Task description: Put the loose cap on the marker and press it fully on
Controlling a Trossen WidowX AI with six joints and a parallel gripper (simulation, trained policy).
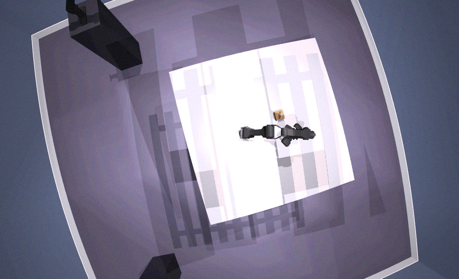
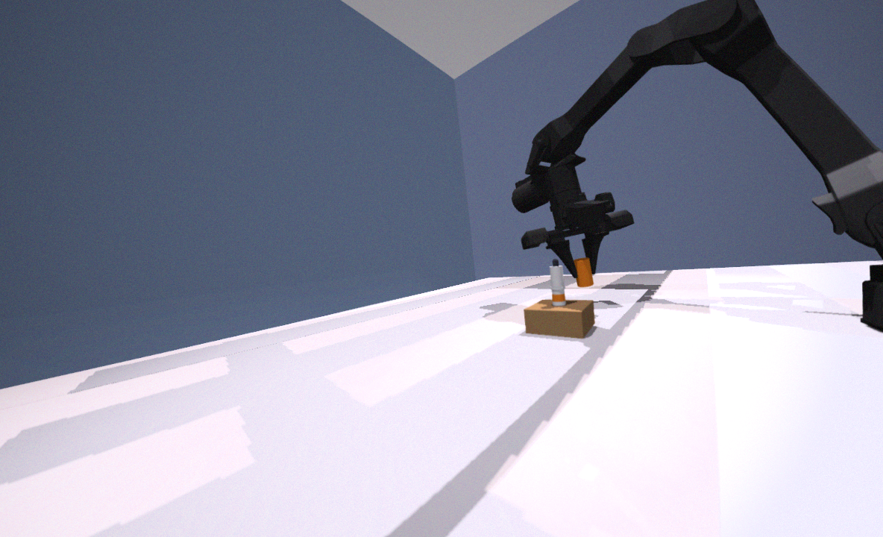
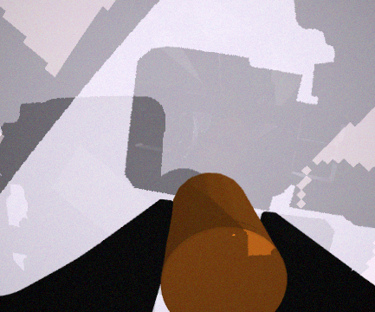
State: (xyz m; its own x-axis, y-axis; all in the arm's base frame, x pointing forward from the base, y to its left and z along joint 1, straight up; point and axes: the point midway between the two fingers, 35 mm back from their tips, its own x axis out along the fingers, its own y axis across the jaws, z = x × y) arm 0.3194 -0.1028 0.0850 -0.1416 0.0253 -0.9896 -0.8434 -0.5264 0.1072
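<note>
Right now my gripper tip is 170 mm to the right of the tan holder block and 40 mm above it. The rest, counted from my gripper tip: orange cap: 10 mm above.
</note>
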